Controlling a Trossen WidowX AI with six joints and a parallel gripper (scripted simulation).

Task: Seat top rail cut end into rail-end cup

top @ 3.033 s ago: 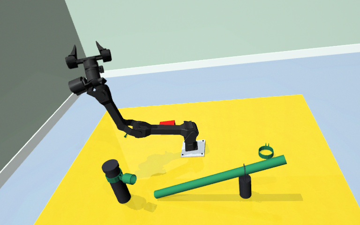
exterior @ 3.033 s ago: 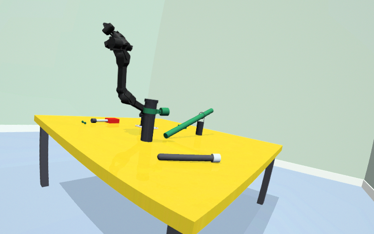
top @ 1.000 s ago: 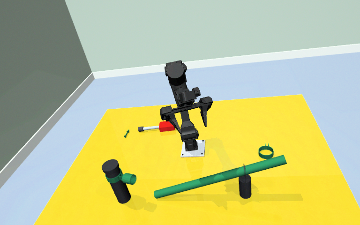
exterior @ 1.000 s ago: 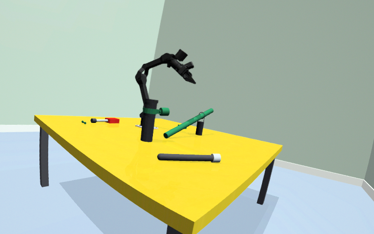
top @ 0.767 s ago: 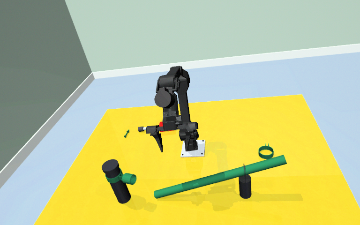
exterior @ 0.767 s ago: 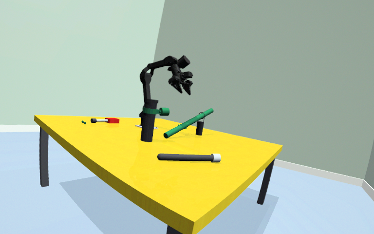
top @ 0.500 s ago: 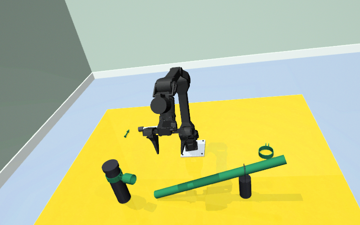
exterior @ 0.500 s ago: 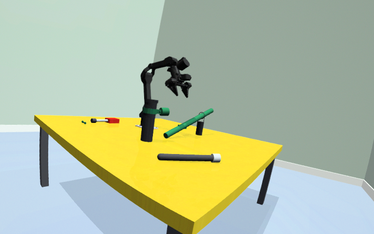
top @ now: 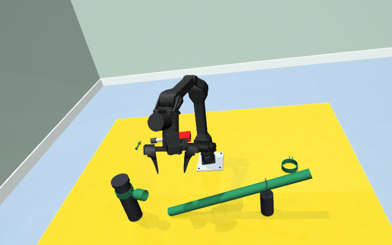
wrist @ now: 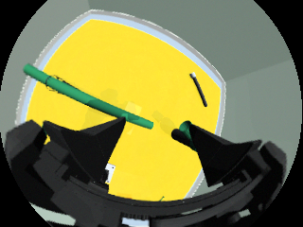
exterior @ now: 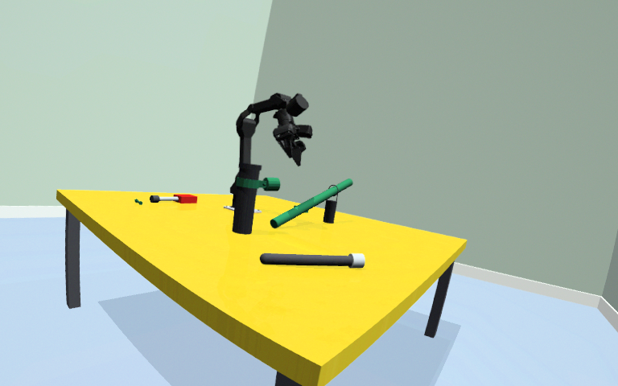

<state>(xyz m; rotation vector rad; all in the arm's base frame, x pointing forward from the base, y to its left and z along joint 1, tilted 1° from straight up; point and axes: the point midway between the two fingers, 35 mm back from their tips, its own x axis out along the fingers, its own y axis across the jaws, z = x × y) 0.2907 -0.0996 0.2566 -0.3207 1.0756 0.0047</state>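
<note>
The green rail-end cup is 140 mm to the right of my gripper tip and 80 mm below it. Round my gripper tip: short black post: 20 mm ahead, 320 mm to the left, 130 mm below; then red-handled tool: 520 mm behind, 110 mm to the right, 220 mm below; then green band: 200 mm behind, 460 mm to the left, 220 mm below.
</note>
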